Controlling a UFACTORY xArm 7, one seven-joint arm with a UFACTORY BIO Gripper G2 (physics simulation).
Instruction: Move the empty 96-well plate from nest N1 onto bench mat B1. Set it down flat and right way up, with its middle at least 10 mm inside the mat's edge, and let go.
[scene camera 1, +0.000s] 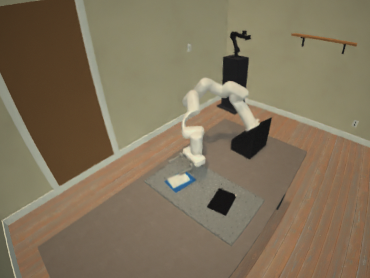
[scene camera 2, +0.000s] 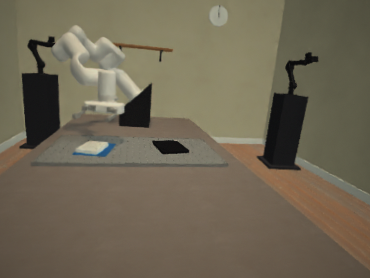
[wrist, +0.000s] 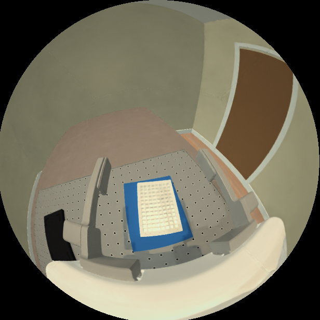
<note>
I see my gripper (wrist: 154, 156), a 96-well plate (wrist: 158, 214) and a blue bench mat B1 (wrist: 138, 243).
</note>
